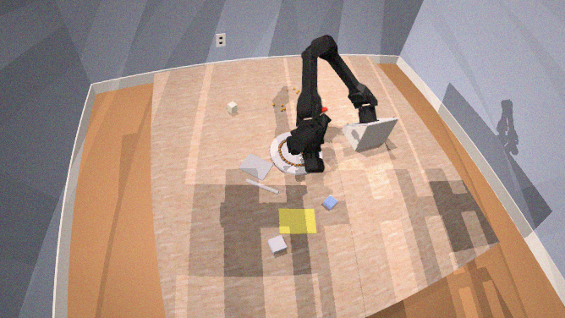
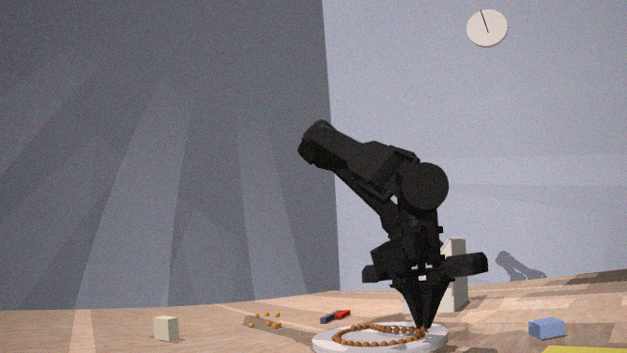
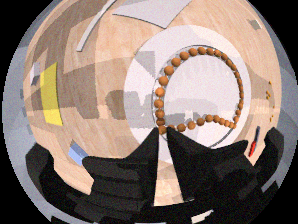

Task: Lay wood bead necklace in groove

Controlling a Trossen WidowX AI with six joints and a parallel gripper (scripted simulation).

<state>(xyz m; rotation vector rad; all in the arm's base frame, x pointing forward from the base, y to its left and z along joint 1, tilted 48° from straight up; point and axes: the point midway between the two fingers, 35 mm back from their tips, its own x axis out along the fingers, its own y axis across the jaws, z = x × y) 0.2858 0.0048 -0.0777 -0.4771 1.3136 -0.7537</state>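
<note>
The grey sheet lies 180 mm ahead of my gripper tip, 40 mm to the right of it and 20 mm below it. The rest, counted from my gripper tip: yellow sheet (110 mm ahead, 200 mm to the left, 20 mm below); blue block (30 mm behind, 170 mm to the left, 10 mm below); stick (180 mm ahead, 40 mm to the left, 20 mm below).
</note>
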